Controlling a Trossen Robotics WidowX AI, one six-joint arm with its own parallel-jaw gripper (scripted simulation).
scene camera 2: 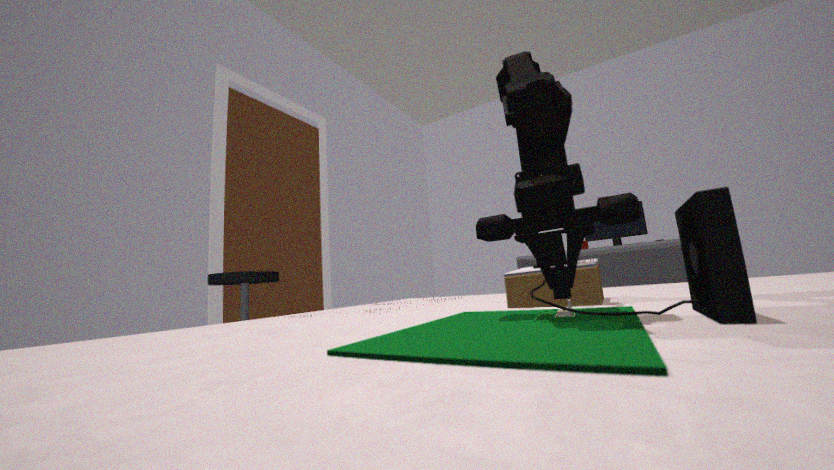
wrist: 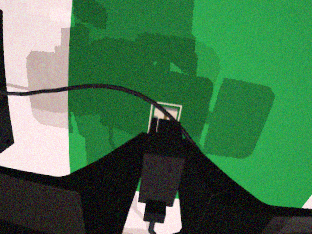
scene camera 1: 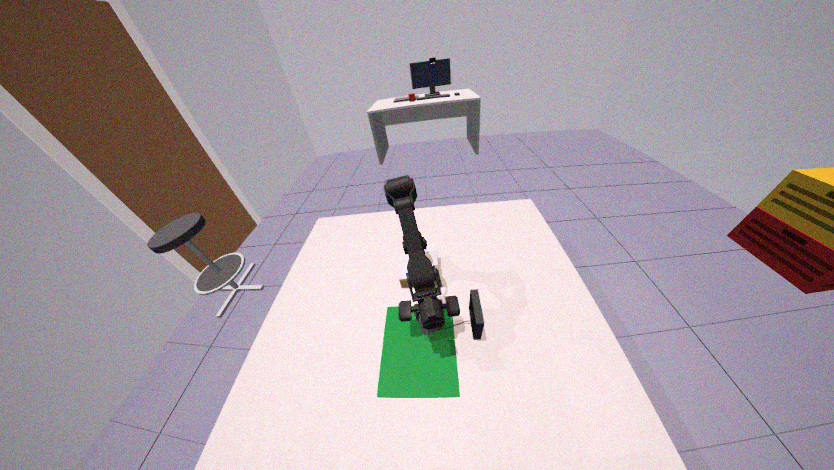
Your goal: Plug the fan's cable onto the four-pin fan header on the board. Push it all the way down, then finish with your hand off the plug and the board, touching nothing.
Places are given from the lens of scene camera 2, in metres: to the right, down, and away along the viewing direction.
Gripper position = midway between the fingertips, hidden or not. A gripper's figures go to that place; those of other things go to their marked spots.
gripper point(scene camera 2: 561, 288): 0.18, 0.07, 0.39
black fan point(scene camera 2: 717, 275): 0.27, 0.04, 0.27
green board point(scene camera 2: 533, 340): 0.09, 0.09, 0.26
The marked spots on the black fan and the green board are 0.18 m apart.
